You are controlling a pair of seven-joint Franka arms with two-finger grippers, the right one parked.
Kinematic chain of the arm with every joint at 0, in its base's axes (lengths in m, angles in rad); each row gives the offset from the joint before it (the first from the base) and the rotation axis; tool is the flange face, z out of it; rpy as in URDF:
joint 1: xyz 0 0 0.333 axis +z
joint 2: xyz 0 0 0 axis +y
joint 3: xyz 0 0 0.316 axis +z
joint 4: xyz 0.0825 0 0 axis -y
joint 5: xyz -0.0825 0 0.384 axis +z
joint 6: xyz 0 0 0 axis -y
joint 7: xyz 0.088 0 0 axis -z
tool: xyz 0 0 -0.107 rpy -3.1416 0 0
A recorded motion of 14 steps. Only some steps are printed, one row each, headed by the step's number.
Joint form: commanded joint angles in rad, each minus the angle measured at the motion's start. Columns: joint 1, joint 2, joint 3, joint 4, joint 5, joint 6, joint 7.
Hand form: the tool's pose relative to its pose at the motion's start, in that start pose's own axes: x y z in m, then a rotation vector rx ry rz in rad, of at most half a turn. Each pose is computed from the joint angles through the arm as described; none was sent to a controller.
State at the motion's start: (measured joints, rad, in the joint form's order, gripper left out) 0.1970 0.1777 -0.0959 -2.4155 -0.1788 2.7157 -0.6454
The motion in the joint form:
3: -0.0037 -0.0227 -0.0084 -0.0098 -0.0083 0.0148 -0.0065
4: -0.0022 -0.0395 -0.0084 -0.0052 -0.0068 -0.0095 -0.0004
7: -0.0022 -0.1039 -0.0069 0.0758 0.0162 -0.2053 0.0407
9: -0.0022 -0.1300 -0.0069 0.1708 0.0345 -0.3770 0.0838
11: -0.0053 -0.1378 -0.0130 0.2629 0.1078 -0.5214 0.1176
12: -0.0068 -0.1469 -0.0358 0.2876 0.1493 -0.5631 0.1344
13: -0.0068 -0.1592 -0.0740 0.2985 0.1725 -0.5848 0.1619
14: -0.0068 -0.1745 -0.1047 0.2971 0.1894 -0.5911 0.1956
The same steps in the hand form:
3: -0.0040 0.0047 -0.0088 -0.0208 0.0172 -0.0008
4: -0.0032 0.0063 -0.0164 -0.0199 0.0142 0.0073
7: 0.0038 0.0253 -0.0599 0.0086 -0.0289 0.0813
9: 0.0109 0.0426 -0.0954 0.0385 -0.0710 0.1509
11: 0.0149 0.0583 -0.1251 0.1022 -0.0813 0.2511
12: 0.0072 0.0691 -0.1361 0.1320 -0.0717 0.3189
13: -0.0081 0.0830 -0.1441 0.1451 -0.0639 0.3987
14: -0.0219 0.0923 -0.1501 0.1518 -0.0530 0.4733

